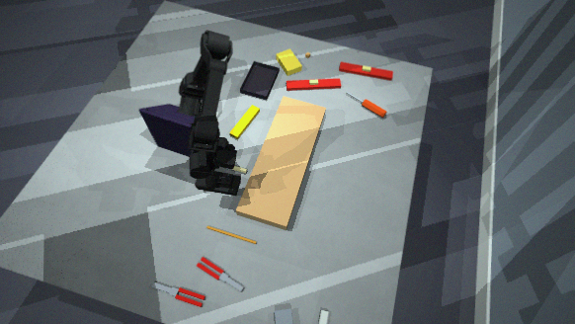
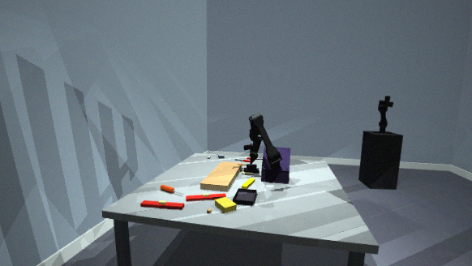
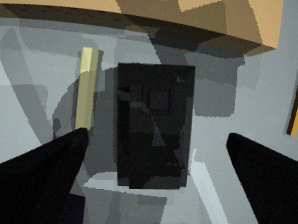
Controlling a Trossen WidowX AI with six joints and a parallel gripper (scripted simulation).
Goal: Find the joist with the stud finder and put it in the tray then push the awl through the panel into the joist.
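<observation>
The stud finder lies 10 mm ahead of my gripper tip and 30 mm below it. The rest, counted from my gripper tip: awl: 10 mm behind, 70 mm to the left, 70 mm below; pencil: 70 mm ahead, 180 mm to the right, 70 mm below; yellow bar: 10 mm ahead, 280 mm to the left, 70 mm below.
</observation>
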